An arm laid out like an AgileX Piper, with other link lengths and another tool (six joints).
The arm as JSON. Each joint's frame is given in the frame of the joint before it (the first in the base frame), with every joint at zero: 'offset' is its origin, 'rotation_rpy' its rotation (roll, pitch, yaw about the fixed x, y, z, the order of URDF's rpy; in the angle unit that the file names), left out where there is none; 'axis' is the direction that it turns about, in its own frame. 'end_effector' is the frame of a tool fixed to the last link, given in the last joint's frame.
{
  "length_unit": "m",
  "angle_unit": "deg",
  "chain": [
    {
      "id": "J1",
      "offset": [
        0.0,
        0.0,
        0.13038
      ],
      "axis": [
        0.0,
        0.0,
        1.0
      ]
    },
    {
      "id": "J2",
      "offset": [
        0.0,
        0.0,
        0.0
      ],
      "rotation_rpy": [
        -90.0,
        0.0,
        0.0
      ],
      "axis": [
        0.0,
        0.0,
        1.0
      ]
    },
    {
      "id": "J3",
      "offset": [
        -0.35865,
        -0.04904,
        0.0
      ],
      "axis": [
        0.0,
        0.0,
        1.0
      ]
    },
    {
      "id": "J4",
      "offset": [
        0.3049,
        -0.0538,
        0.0
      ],
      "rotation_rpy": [
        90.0,
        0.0,
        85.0
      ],
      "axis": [
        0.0,
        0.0,
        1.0
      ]
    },
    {
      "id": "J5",
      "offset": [
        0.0,
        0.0,
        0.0
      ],
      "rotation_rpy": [
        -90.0,
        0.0,
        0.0
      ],
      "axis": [
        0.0,
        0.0,
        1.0
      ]
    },
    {
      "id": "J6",
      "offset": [
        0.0,
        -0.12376,
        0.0
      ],
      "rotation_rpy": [
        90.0,
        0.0,
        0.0
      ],
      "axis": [
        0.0,
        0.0,
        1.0
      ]
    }
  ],
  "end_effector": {
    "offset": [
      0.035,
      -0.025,
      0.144
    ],
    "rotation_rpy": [
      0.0,
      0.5,
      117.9
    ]
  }
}
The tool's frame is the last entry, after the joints.
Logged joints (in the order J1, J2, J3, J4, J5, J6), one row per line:
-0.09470, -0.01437, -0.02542, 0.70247, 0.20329, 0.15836
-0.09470, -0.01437, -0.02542, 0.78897, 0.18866, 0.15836
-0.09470, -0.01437, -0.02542, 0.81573, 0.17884, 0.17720
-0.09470, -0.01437, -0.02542, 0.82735, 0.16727, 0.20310
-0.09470, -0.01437, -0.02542, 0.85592, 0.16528, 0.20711
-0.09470, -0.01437, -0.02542, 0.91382, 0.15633, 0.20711
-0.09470, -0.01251, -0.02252, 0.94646, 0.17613, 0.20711
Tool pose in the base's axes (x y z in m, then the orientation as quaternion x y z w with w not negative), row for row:
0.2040, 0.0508, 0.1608, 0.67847, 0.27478, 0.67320, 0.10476
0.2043, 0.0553, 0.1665, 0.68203, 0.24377, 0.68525, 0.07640
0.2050, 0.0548, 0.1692, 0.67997, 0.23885, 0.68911, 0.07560
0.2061, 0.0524, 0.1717, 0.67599, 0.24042, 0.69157, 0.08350
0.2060, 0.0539, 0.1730, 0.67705, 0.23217, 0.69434, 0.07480
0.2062, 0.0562, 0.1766, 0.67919, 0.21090, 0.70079, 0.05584
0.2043, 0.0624, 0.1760, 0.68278, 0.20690, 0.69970, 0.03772
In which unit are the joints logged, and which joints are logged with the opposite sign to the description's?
The joints are logged in radians. Opposite sign: J1, J3, J6.
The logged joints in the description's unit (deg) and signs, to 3 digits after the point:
5.426, -0.823, 1.456, 40.249, 11.648, -9.073
5.426, -0.823, 1.456, 45.205, 10.809, -9.073
5.426, -0.823, 1.456, 46.738, 10.247, -10.153
5.426, -0.823, 1.456, 47.404, 9.584, -11.637
5.426, -0.823, 1.456, 49.041, 9.470, -11.867
5.426, -0.823, 1.456, 52.358, 8.957, -11.867
5.426, -0.717, 1.290, 54.228, 10.092, -11.867

